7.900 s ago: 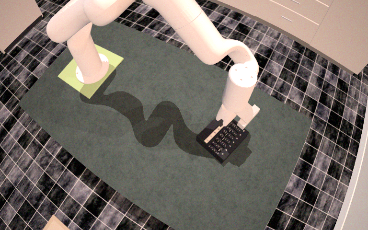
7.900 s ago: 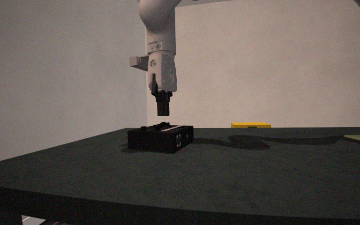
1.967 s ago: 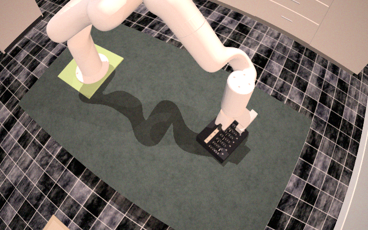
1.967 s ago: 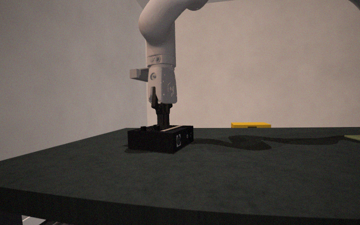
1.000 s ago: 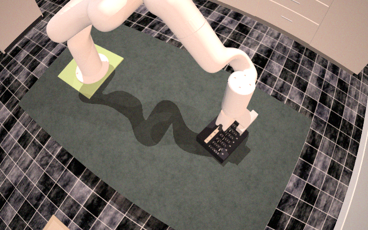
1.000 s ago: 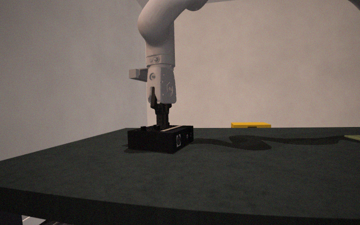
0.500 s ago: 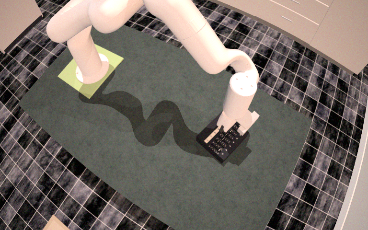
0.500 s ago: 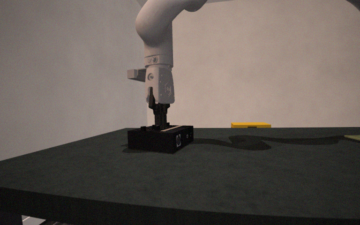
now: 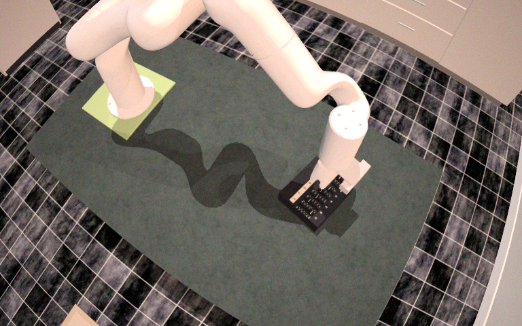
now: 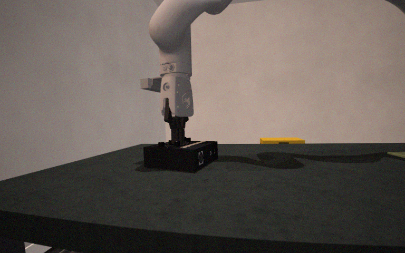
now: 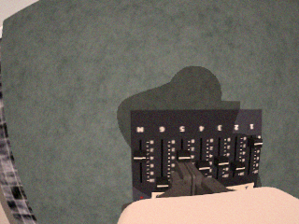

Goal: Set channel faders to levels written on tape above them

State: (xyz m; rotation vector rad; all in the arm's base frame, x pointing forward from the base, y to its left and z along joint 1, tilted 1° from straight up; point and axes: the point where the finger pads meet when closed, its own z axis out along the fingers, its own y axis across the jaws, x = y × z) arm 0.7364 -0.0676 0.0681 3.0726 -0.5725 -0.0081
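Right now the master fader is 40 mm ahead of my hand, 30 mm to the left of it and 10 mm below it.
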